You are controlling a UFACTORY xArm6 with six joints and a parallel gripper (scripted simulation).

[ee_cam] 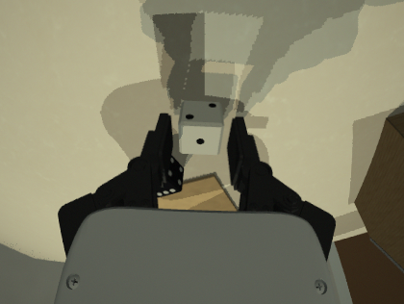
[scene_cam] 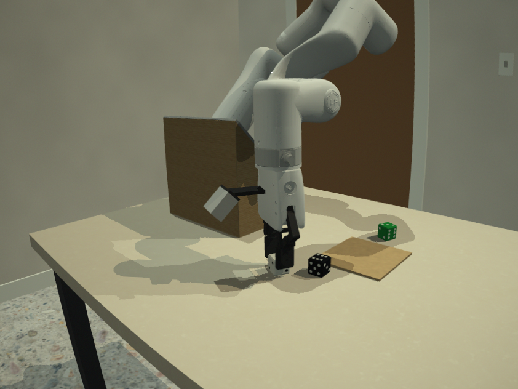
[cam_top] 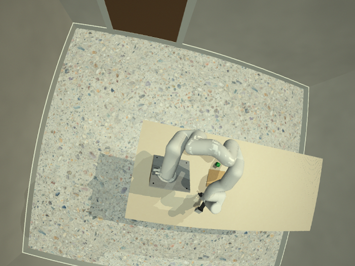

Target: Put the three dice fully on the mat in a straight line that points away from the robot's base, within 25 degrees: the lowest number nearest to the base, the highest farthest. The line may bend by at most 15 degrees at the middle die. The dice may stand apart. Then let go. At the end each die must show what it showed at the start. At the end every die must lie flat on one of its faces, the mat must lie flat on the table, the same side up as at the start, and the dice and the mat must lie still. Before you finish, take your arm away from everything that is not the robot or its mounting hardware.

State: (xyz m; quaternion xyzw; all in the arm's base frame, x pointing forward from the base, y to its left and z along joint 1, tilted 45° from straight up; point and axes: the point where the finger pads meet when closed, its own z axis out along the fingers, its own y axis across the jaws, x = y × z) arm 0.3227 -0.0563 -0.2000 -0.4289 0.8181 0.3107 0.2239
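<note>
My gripper is now 20 mm above the white die. The rest, counted from my hand: black die 60 mm ahead, 30 mm to the left, 20 mm below; then green die 250 mm to the left, 100 mm ahead, 20 mm below; then brown mat 140 mm to the left, 100 mm ahead, 40 mm below.
</note>
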